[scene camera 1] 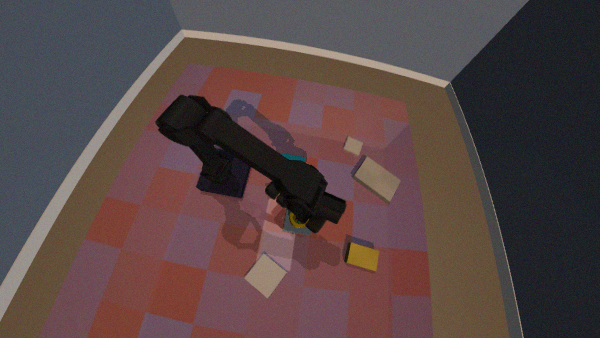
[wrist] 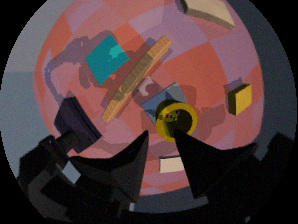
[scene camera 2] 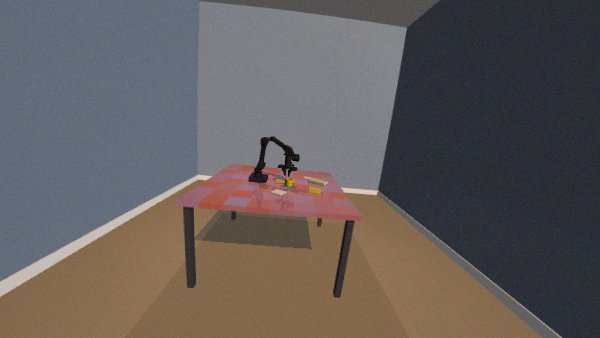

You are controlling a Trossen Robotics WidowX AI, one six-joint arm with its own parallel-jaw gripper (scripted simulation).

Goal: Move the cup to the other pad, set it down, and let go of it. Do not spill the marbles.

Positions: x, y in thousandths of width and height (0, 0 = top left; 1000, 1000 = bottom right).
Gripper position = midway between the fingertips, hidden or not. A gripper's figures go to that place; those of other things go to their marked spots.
My gripper (wrist: 542, 592): 0.10 m from the lens. A cup (wrist: 629, 533) is 0.14 m from the lens. A teal pad (wrist: 364, 248): 0.22 m from the lens. An orange bar (wrist: 505, 261): 0.15 m from the lens. The marked spots on the teal pad and the orange bar are 0.12 m apart.
